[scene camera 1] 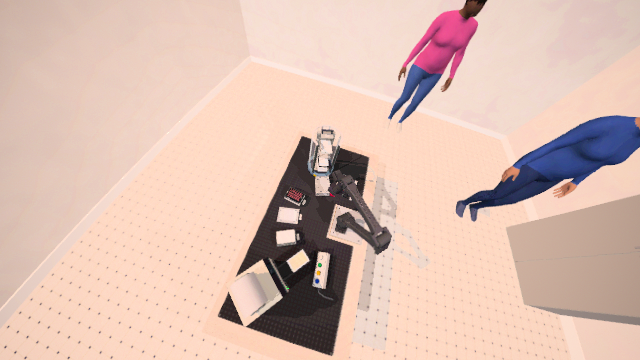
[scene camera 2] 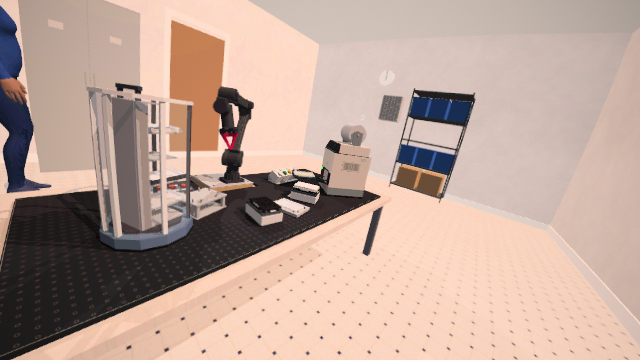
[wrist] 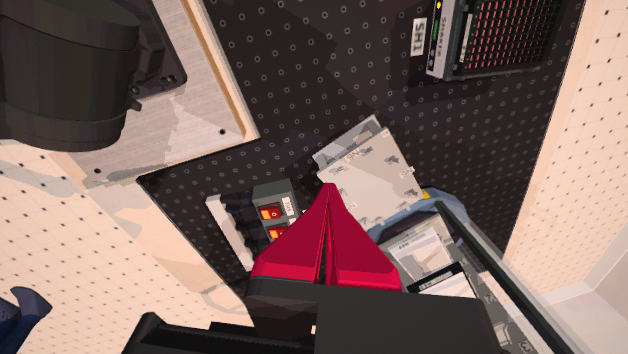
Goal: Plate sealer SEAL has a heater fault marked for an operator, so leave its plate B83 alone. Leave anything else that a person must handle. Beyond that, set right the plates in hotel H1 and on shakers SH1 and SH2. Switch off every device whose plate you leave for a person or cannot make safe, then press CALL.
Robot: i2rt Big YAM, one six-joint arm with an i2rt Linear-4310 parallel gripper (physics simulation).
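Frame: origin at the arm's base, x ahead, y left, z up, level; millimetres.
Where they show: gripper, between the fingertips: (scene camera 1: 330,195) (scene camera 2: 231,149) (wrist: 328,190); arm's base, origin of its link: (scene camera 1: 341,225) (scene camera 2: 231,180) (wrist: 132,41).
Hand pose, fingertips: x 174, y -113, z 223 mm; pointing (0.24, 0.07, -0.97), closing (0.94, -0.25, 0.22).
Observation:
Things, the pixels of their top centre, and the offset from my fingertips. "*": a spot on its surface instead.
- nest N6, centre of its top: (wrist: 378,193) (scene camera 2: 202,192) (scene camera 1: 323,183) dx +82, dy -161, dz -163 mm
- switch box, centre of its top: (wrist: 264,247) (scene camera 2: 164,183) dx -133, dy -243, dz -186 mm
- Hotel H1, centre of its top: (scene camera 2: 144,87) (scene camera 1: 328,134) dx +163, dy -364, dz +208 mm
- Shaker SH1, a spot on its surface: (wrist: 438,55) * dx +195, dy +8, dz -209 mm
- dark plate with red wells, centre of its top: (wrist: 514,34) (scene camera 2: 264,202) (scene camera 1: 294,194) dx +268, dy +22, dz -170 mm
- sealer, centre of its top: (scene camera 1: 248,293) (scene camera 2: 353,124) dx +211, dy +687, dz +217 mm
- pale plate, centre of its top: (scene camera 2: 304,172) (scene camera 1: 298,260) dx +57, dy +474, dz -134 mm
- button box, centre of its top: (scene camera 2: 285,168) (scene camera 1: 322,269) dx -120, dy +471, dz -155 mm
My gripper (scene camera 1: 332,194) (scene camera 2: 230,148) (wrist: 328,190) is shut and empty. It is above the table, and its tips overlap the edge of nest N6 (wrist: 372,175) in the wrist view. The switch box (wrist: 274,192) has lit red switches beside it, partly hidden by the fingers. Hotel H1 (scene camera 2: 131,170) holds plates on its levels. Shaker SH1 (wrist: 438,55) bears a dark plate with red wells (scene camera 1: 295,195) (wrist: 510,35). Two white-topped units (scene camera 1: 288,215) (scene camera 1: 286,237) stand further along; their labels are unreadable. The sealer (scene camera 1: 265,292) (scene camera 2: 345,172) has a pale plate (scene camera 1: 298,260) before it.
A button box (scene camera 1: 321,270) (scene camera 2: 281,176) with coloured buttons stands beside the sealer. The arm's base plate (wrist: 165,135) is at the table edge. H1's posts (scene camera 2: 163,170) rise near the nest. Two people, in pink (scene camera 1: 440,42) and in blue (scene camera 1: 575,155), are beyond the table.

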